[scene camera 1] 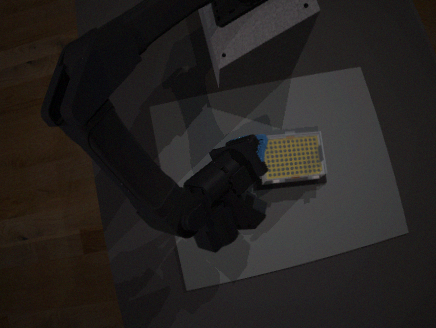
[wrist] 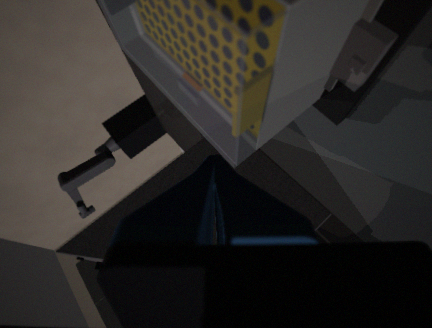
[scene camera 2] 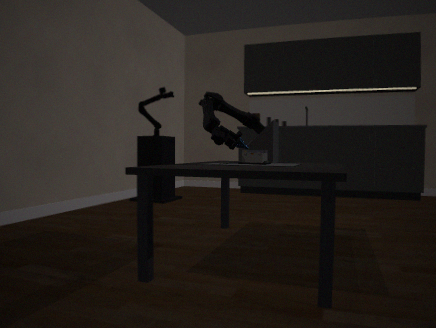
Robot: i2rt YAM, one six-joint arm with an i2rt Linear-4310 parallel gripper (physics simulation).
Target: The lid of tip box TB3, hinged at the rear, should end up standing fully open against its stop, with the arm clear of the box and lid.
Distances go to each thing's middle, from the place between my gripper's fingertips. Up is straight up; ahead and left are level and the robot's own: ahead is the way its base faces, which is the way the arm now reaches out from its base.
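Labels:
Clear lid (scene camera 1: 291, 155): my hand is 50 mm to the right of it, 20 mm above it and 40 mm short of it. Grey mat (scene camera 1: 360, 205), measured from my hand: 60 mm ahead, 40 mm to the left, 90 mm below.

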